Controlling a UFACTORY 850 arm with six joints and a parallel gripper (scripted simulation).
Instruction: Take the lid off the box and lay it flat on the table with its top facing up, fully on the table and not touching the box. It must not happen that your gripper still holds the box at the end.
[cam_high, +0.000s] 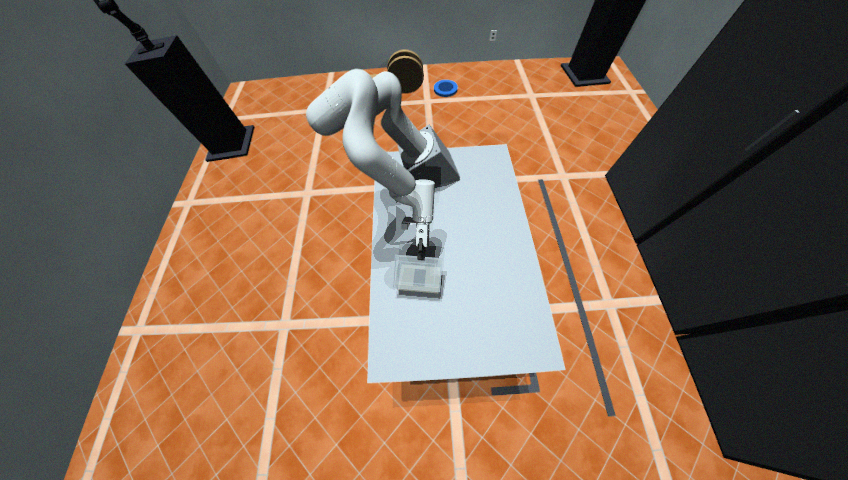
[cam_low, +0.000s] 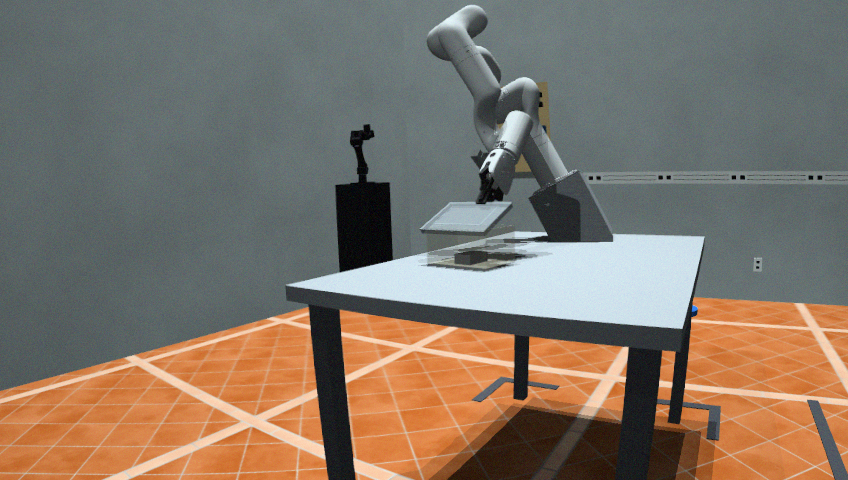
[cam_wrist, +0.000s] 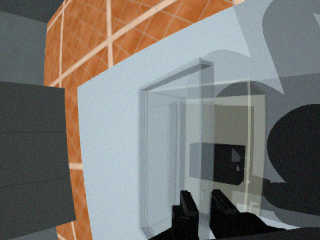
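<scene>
Right now the lid is 70 mm ahead of my hand, 30 mm to the right of it and 40 mm below it. From my hand the other things lie so: clear box 50 mm ahead, 20 mm to the right, 120 mm below.
</scene>
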